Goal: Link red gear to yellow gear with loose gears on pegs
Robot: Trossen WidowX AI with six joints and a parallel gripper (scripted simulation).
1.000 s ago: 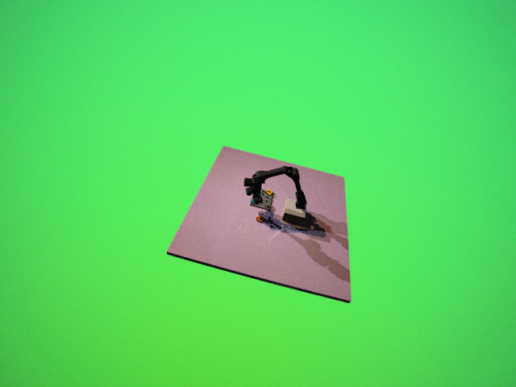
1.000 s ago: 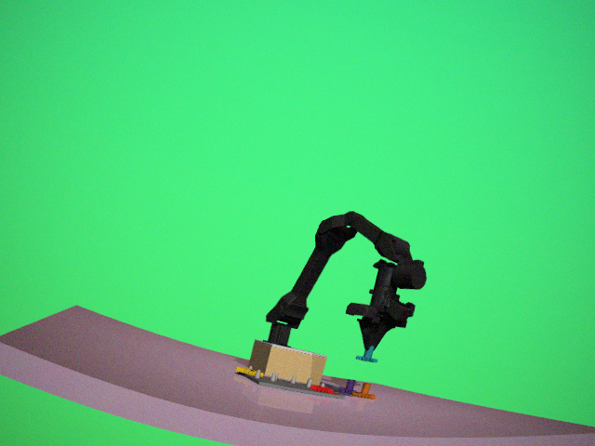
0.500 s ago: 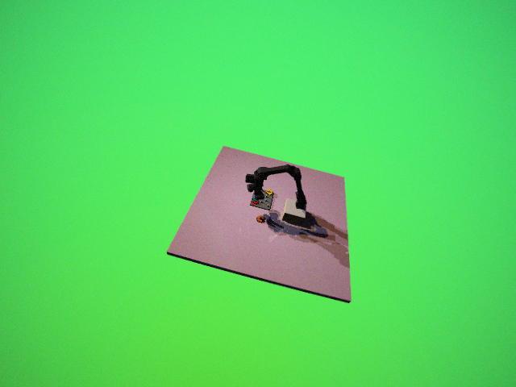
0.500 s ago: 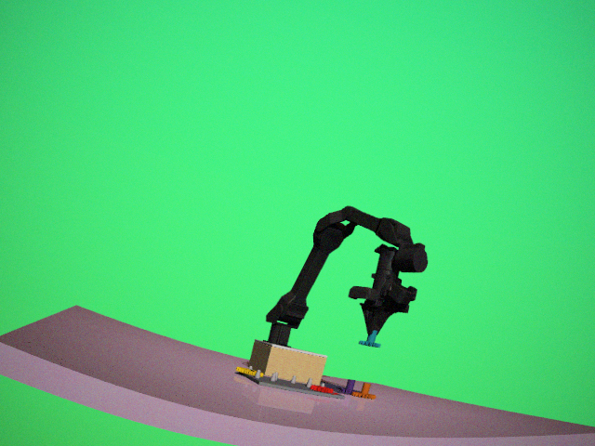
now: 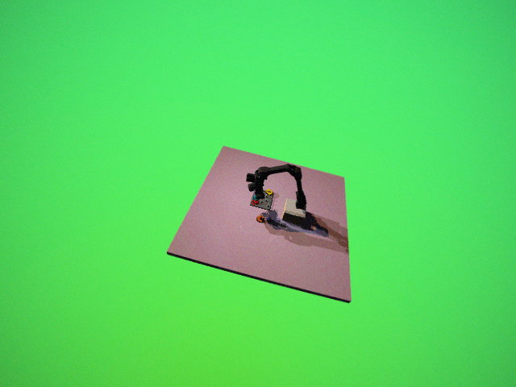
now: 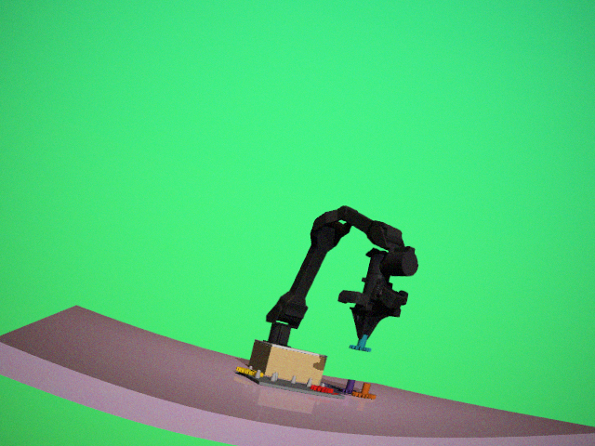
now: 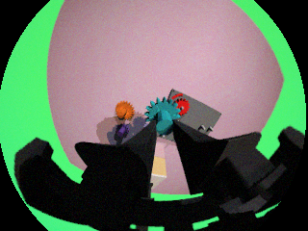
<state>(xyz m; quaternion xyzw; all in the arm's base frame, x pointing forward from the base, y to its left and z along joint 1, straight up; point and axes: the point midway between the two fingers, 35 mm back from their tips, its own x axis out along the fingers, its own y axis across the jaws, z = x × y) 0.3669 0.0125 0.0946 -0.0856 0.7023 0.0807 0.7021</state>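
The red gear is 1 cm behind my gripper tip, 7 cm to the right of it and 14 cm below it. The rest, counted from my gripper tip: orange gear 6 cm behind, 10 cm to the left, 14 cm below; teal gear 1 cm below; red arrow 1 cm ahead, 5 cm to the right, 15 cm below.
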